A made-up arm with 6 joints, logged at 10 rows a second.
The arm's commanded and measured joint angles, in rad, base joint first. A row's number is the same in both.
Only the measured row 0 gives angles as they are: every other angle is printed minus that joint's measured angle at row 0.
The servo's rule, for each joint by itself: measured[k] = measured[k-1] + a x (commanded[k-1-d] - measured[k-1]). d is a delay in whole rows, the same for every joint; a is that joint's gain. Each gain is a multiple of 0.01, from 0.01 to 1. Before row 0 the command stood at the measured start. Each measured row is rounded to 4 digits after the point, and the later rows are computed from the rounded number. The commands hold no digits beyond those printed.
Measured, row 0:
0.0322 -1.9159 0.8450 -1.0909 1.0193 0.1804
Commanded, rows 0 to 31:
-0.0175 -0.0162 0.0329 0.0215 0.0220 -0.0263
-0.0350 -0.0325 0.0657 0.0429 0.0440 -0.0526
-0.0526 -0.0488 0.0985 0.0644 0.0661 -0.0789
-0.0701 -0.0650 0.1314 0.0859 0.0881 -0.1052
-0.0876 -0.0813 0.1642 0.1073 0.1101 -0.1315
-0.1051 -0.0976 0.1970 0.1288 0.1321 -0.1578
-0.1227 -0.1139 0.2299 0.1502 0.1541 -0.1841
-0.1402 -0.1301 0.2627 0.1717 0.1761 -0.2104
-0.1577 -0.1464 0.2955 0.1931 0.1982 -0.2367
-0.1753 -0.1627 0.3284 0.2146 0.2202 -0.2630
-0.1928 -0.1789 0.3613 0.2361 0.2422 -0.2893
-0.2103 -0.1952 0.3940 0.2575 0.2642 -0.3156
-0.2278 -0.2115 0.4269 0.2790 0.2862 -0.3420
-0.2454 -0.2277 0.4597 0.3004 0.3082 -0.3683
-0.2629 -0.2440 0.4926 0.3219 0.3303 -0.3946
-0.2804 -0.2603 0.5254 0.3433 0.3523 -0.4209
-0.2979 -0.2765 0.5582 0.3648 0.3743 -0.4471
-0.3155 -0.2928 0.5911 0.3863 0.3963 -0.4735
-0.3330 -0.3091 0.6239 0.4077 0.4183 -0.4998
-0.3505 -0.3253 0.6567 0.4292 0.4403 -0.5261
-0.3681 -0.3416 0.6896 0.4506 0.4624 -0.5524
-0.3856 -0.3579 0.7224 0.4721 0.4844 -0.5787
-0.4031 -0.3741 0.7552 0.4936 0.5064 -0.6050
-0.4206 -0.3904 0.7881 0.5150 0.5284 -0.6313
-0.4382 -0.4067 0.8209 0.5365 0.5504 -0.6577
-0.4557 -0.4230 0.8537 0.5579 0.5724 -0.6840
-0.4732 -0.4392 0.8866 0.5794 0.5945 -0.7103
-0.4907 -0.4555 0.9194 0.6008 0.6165 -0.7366
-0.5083 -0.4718 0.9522 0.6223 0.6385 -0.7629
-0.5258 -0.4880 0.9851 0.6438 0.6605 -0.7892
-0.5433 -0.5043 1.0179 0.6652 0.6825 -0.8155
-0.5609 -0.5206 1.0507 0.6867 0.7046 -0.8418
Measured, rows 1 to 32:
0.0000 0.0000 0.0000 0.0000 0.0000 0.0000
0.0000 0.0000 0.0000 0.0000 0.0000 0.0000
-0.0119 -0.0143 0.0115 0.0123 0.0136 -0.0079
-0.0276 -0.0303 0.0305 0.0297 0.0324 -0.0213
-0.0446 -0.0466 0.0543 0.0495 0.0533 -0.0386
-0.0619 -0.0628 0.0813 0.0702 0.0749 -0.0586
-0.0794 -0.0791 0.1103 0.0913 0.0967 -0.0805
-0.0969 -0.0954 0.1406 0.1127 0.1186 -0.1037
-0.1144 -0.1117 0.1719 0.1341 0.1406 -0.1278
-0.1319 -0.1279 0.2037 0.1555 0.1626 -0.1526
-0.1494 -0.1442 0.2358 0.1769 0.1847 -0.1778
-0.1670 -0.1605 0.2682 0.1984 0.2067 -0.2034
-0.1845 -0.1767 0.3008 0.2199 0.2287 -0.2292
-0.2020 -0.1930 0.3334 0.2413 0.2507 -0.2551
-0.2195 -0.2093 0.3661 0.2628 0.2727 -0.2812
-0.2371 -0.2255 0.3989 0.2842 0.2947 -0.3073
-0.2546 -0.2418 0.4317 0.3057 0.3168 -0.3335
-0.2721 -0.2581 0.4645 0.3271 0.3388 -0.3597
-0.2896 -0.2743 0.4973 0.3486 0.3608 -0.3859
-0.3072 -0.2906 0.5301 0.3701 0.3828 -0.4122
-0.3247 -0.3069 0.5629 0.3915 0.4048 -0.4385
-0.3422 -0.3231 0.5957 0.4130 0.4268 -0.4648
-0.3598 -0.3394 0.6286 0.4344 0.4489 -0.4911
-0.3773 -0.3557 0.6614 0.4559 0.4709 -0.5174
-0.3948 -0.3719 0.6942 0.4774 0.4929 -0.5437
-0.4123 -0.3882 0.7271 0.4988 0.5149 -0.5700
-0.4299 -0.4045 0.7599 0.5203 0.5369 -0.5963
-0.4474 -0.4208 0.7927 0.5417 0.5589 -0.6226
-0.4649 -0.4370 0.8256 0.5632 0.5810 -0.6489
-0.4824 -0.4533 0.8584 0.5846 0.6030 -0.6752
-0.5000 -0.4696 0.8912 0.6061 0.6250 -0.7015
-0.5175 -0.4858 0.9241 0.6276 0.6470 -0.7278
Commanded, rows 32 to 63:
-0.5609 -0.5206 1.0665 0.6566 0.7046 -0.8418
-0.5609 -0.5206 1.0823 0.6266 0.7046 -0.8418
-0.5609 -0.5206 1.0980 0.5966 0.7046 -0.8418
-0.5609 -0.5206 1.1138 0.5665 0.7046 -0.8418
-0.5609 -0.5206 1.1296 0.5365 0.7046 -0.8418
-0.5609 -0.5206 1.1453 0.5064 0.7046 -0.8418
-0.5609 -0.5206 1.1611 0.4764 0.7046 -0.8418
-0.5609 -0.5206 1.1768 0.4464 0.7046 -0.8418
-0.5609 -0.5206 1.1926 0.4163 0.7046 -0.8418
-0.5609 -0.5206 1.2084 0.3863 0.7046 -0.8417
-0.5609 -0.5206 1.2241 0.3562 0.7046 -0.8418
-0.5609 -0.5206 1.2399 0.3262 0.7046 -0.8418
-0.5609 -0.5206 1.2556 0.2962 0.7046 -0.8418
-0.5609 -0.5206 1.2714 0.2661 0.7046 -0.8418
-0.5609 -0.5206 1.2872 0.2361 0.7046 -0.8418
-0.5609 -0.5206 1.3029 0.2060 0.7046 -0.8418
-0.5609 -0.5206 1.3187 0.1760 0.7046 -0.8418
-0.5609 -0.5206 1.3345 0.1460 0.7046 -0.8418
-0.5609 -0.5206 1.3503 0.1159 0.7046 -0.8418
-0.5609 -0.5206 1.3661 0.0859 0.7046 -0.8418
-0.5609 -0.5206 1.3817 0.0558 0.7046 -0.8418
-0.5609 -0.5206 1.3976 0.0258 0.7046 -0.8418
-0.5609 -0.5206 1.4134 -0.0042 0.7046 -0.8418
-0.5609 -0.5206 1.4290 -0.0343 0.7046 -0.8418
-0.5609 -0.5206 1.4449 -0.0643 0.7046 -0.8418
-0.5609 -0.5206 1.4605 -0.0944 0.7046 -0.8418
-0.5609 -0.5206 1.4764 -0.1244 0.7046 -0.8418
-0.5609 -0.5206 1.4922 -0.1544 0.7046 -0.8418
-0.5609 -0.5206 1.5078 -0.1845 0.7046 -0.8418
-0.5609 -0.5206 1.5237 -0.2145 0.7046 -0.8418
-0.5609 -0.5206 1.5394 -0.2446 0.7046 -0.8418
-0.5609 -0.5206 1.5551 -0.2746 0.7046 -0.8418
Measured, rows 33 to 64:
-0.5350 -0.5021 0.9569 0.6490 0.6690 -0.7541
-0.5526 -0.5184 0.9897 0.6705 0.6911 -0.7804
-0.5582 -0.5203 1.0166 0.6626 0.6995 -0.7988
-0.5600 -0.5206 1.0396 0.6421 0.7027 -0.8117
-0.5606 -0.5206 1.0600 0.6162 0.7039 -0.8207
-0.5608 -0.5206 1.0788 0.5879 0.7043 -0.8270
-0.5609 -0.5206 1.0966 0.5586 0.7045 -0.8314
-0.5609 -0.5206 1.1136 0.5288 0.7046 -0.8345
-0.5609 -0.5206 1.1302 0.4989 0.7046 -0.8367
-0.5609 -0.5206 1.1465 0.4690 0.7046 -0.8382
-0.5609 -0.5206 1.1626 0.4390 0.7046 -0.8393
-0.5609 -0.5206 1.1786 0.4090 0.7046 -0.8400
-0.5609 -0.5206 1.1945 0.3789 0.7046 -0.8405
-0.5609 -0.5206 1.2104 0.3489 0.7046 -0.8409
-0.5609 -0.5206 1.2262 0.3189 0.7046 -0.8412
-0.5609 -0.5206 1.2420 0.2888 0.7046 -0.8414
-0.5609 -0.5206 1.2578 0.2588 0.7046 -0.8415
-0.5609 -0.5206 1.2736 0.2287 0.7046 -0.8416
-0.5609 -0.5206 1.2894 0.1987 0.7046 -0.8417
-0.5609 -0.5206 1.3052 0.1687 0.7046 -0.8417
-0.5609 -0.5206 1.3210 0.1386 0.7046 -0.8417
-0.5609 -0.5206 1.3368 0.1086 0.7046 -0.8417
-0.5609 -0.5206 1.3525 0.0785 0.7046 -0.8417
-0.5609 -0.5206 1.3683 0.0485 0.7046 -0.8417
-0.5609 -0.5206 1.3841 0.0185 0.7046 -0.8417
-0.5609 -0.5206 1.3998 -0.0116 0.7046 -0.8417
-0.5609 -0.5206 1.4156 -0.0416 0.7046 -0.8417
-0.5609 -0.5206 1.4313 -0.0717 0.7046 -0.8417
-0.5609 -0.5206 1.4471 -0.1017 0.7046 -0.8417
-0.5609 -0.5206 1.4629 -0.1317 0.7046 -0.8417
-0.5609 -0.5206 1.4786 -0.1618 0.7046 -0.8417
-0.5609 -0.5206 1.4944 -0.1918 0.7046 -0.8417

